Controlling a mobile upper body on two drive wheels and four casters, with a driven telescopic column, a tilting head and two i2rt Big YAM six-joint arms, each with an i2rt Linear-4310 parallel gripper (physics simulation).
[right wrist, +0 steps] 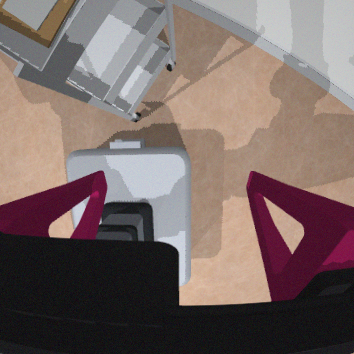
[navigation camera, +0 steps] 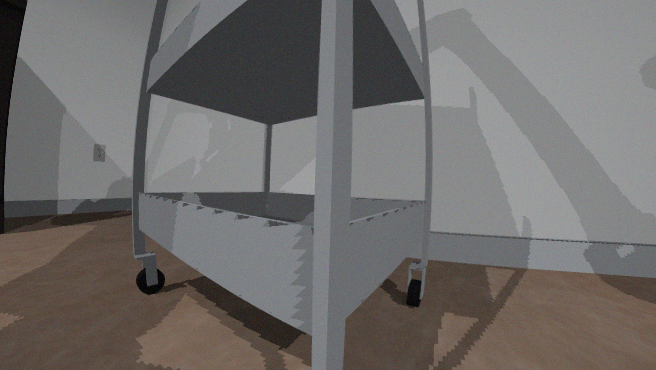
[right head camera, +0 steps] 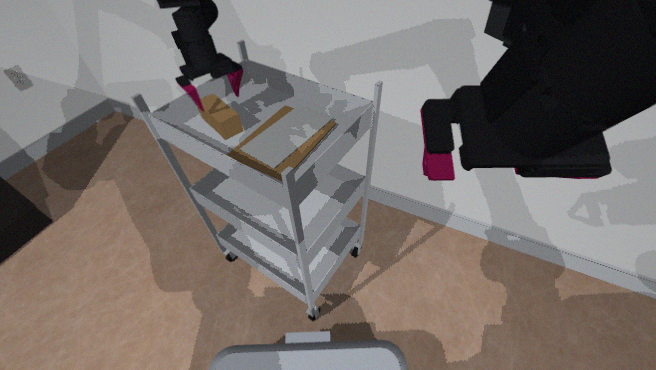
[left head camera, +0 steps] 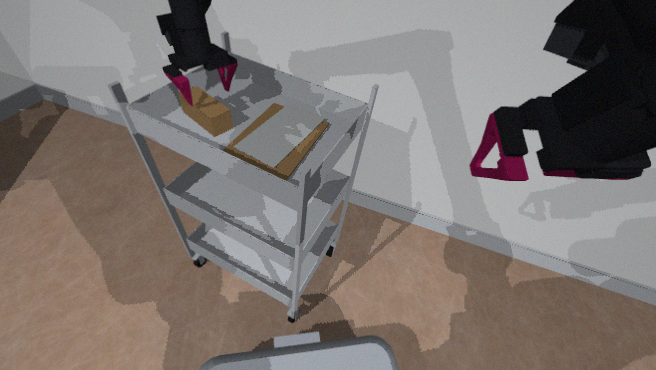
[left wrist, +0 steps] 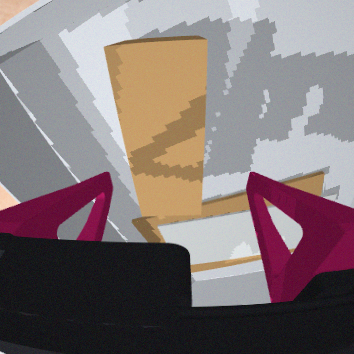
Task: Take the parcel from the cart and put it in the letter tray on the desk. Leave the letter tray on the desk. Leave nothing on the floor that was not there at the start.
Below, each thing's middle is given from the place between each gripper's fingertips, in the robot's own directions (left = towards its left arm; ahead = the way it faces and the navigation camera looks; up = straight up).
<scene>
My right hand is 430 mm short of the brown parcel [left head camera: 213, 116], 420 mm to the right of it and 220 mm above it.
The brown parcel is 20 mm to the left of my left hand and 40 mm below it.
</scene>
